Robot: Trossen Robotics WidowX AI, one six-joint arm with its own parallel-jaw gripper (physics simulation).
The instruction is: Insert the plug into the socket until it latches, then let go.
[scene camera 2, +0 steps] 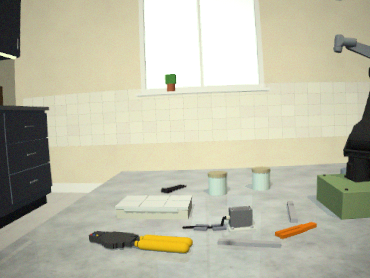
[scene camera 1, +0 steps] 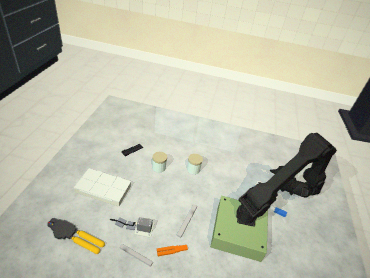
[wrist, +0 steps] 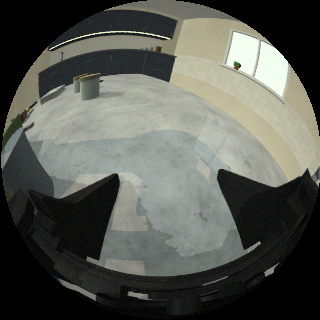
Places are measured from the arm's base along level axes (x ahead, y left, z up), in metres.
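Pixels of known places: gripper, fingertip midpoint: (scene camera 1: pixel 264 176) (wrist: pixel 169 176); arm's base, origin of the base link: (scene camera 2: pixel 359 178) (scene camera 1: pixel 246 217).
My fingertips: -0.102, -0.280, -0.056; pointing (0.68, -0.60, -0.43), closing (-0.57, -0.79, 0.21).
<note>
For each thing: its top centre in the pictures, then the offset to it from my fingertips, as dx, dy, dz. "*": a spot on its surface instead.
- dark grey box, middle of its top: (scene camera 2: pixel 238 208) (scene camera 1: pixel 143 221) +0.464, +0.366, +0.030
- yellow-handled pliers, surface spot: (scene camera 2: pixel 162 243) (scene camera 1: pixel 85 245) * +0.631, +0.480, +0.004
- white case, middle of its top: (scene camera 2: pixel 155 200) (scene camera 1: pixel 103 184) (wrist: pixel 52 89) +0.665, +0.231, +0.020
- orange tool, middle of its top: (scene camera 2: pixel 297 227) (scene camera 1: pixel 172 249) +0.345, +0.426, -0.005
- blue piece, middle of its top: (scene camera 1: pixel 278 210) -0.048, +0.171, -0.003
Two small grey connector pieces (scene camera 1: pixel 120 223) (scene camera 2: pixel 202 227) lie end to end on the grey mat, left of a dark grey box (scene camera 1: pixel 145 224) (scene camera 2: pixel 240 216) on a white foot. A short black lead runs left from them, and a black cable bends up from their right end to the box. They look like the plug and socket; which is which, and whether a gap parts them, I cannot tell. My gripper (wrist: pixel 169 176) is open and empty, above the mat behind the green base, far right of the connectors. In scene camera 1 the arm partly hides it; it does not show in scene camera 2.
Around the connectors lie yellow-handled pliers (scene camera 1: pixel 89 241) (scene camera 2: pixel 162 243), a white case (scene camera 1: pixel 102 186) (scene camera 2: pixel 155 204), grey bars (scene camera 1: pixel 187 221) (scene camera 1: pixel 136 254) and an orange tool (scene camera 1: pixel 172 250) (scene camera 2: pixel 296 230). Two jars (scene camera 1: pixel 159 162) (scene camera 1: pixel 195 164) stand behind. A blue piece (scene camera 1: pixel 280 212) lies beside the green base (scene camera 1: pixel 235 245).
</note>
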